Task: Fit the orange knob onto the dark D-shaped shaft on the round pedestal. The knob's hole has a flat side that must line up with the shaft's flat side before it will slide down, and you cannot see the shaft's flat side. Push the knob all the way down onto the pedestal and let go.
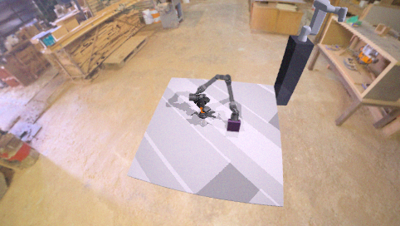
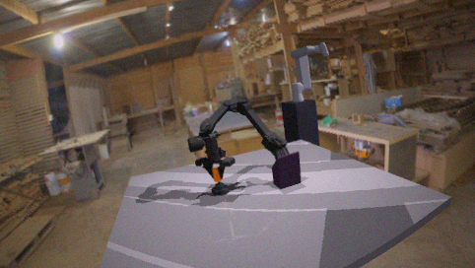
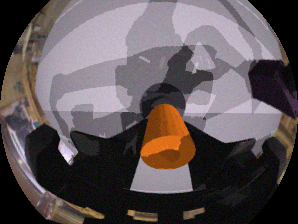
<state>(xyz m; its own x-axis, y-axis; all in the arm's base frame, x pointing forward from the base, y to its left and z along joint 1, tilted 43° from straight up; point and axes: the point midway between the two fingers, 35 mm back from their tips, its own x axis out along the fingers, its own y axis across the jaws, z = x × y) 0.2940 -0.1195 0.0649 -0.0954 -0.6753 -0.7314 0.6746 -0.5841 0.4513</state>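
Now: gripper tip 2 cm below the orange knob. From my gripper tip the other things lie so: dark round pedestal: 4 cm below.
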